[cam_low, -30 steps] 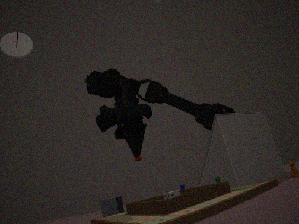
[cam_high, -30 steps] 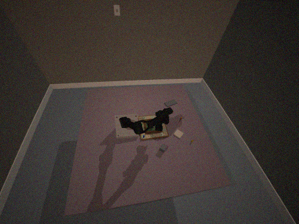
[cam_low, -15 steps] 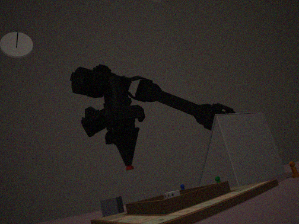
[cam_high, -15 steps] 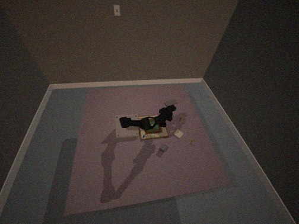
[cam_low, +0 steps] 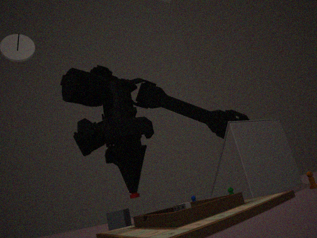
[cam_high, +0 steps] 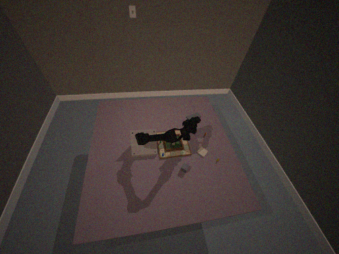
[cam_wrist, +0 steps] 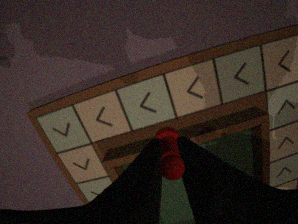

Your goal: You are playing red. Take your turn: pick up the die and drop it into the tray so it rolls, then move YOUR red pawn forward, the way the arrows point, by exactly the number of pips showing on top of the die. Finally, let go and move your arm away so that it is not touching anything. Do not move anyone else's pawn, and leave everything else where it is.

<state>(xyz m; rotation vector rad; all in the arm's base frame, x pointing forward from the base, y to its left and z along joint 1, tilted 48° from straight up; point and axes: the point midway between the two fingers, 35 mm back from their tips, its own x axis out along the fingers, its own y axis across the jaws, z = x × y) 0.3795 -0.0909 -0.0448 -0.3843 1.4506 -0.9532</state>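
The green-felt tray is 110 mm behind my gripper tip and 70 mm below it. From my gripper tip the other things lie so: red pawn (10 mm above); green pawn (220 mm behind, 50 mm below, 30 mm to the left); white die (110 mm behind, 50 mm below, 10 mm to the right).
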